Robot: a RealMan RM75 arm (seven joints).
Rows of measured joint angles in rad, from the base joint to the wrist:
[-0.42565 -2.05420 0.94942 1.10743 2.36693 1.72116 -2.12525]
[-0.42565 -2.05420 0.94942 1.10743 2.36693 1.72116 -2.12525]
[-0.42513 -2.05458 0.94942 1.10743 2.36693 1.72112 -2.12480]
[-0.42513 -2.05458 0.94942 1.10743 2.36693 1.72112 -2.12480]
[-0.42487 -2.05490 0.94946 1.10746 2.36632 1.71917 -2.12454]
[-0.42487 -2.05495 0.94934 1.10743 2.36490 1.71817 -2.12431]
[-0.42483 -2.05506 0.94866 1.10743 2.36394 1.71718 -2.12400]
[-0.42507 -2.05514 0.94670 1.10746 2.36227 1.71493 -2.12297]
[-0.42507 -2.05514 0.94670 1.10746 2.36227 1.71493 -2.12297]
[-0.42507 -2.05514 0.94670 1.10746 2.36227 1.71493 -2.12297]
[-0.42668 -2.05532 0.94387 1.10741 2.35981 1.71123 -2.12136]
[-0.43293 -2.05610 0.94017 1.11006 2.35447 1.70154 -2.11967]
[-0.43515 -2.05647 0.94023 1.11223 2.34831 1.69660 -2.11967]
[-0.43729 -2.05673 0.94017 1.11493 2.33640 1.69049 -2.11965]
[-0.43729 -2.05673 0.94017 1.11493 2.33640 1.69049 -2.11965]
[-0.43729 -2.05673 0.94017 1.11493 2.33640 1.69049 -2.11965]
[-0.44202 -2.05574 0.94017 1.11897 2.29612 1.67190 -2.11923]
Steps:
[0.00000 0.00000 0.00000 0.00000 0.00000 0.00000 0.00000]
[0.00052 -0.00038 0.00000 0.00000 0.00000 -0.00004 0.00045]
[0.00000 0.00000 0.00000 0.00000 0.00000 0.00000 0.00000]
[0.00026 -0.00032 0.00004 0.00003 -0.00061 -0.00195 0.00026]
[0.00000 -0.00005 -0.00012 -0.00003 -0.00142 -0.00100 0.00023]
[0.00004 -0.00011 -0.00068 0.00000 -0.00096 -0.00099 0.00031]
[-0.00024 -0.00008 -0.00196 0.00003 -0.00167 -0.00225 0.00103]
[0.00000 0.00000 0.00000 0.00000 0.00000 0.00000 0.00000]
[0.00000 0.00000 0.00000 0.00000 0.00000 0.00000 0.00000]
[-0.00161 -0.00018 -0.00283 -0.00005 -0.00246 -0.00370 0.00161]
[-0.00625 -0.00078 -0.00370 0.00265 -0.00534 -0.00969 0.00169]
[-0.00222 -0.00037 0.00006 0.00217 -0.00616 -0.00494 0.00000]
[-0.00214 -0.00026 -0.00006 0.00270 -0.01191 -0.00611 0.00002]
[0.00000 0.00000 0.00000 0.00000 0.00000 0.00000 0.00000]
[0.00000 0.00000 0.00000 0.00000 0.00000 0.00000 0.00000]
[-0.00473 0.00099 0.00000 0.00404 -0.04028 -0.01859 0.00042]

